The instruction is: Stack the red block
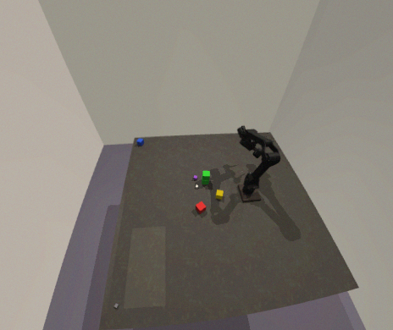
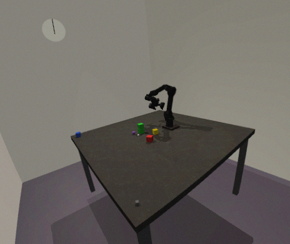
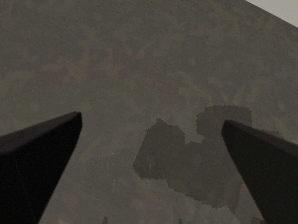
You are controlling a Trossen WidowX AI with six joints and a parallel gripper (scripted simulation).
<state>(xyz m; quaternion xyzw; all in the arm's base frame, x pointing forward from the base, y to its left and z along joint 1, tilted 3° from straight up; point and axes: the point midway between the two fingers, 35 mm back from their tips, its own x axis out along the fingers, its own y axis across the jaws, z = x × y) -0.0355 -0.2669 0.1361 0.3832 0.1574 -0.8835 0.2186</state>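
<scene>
Now: gripper tip 38 cm short of the red block, 42 cm to the right of it and 11 cm above it. The rest, counted from my gripper tip: small purple cube 42 cm ahead, 18 cm to the left, 12 cm below; small white cube 41 cm ahead, 25 cm to the left, 12 cm below; yellow block 26 cm ahead, 31 cm to the left, 11 cm below.
</scene>
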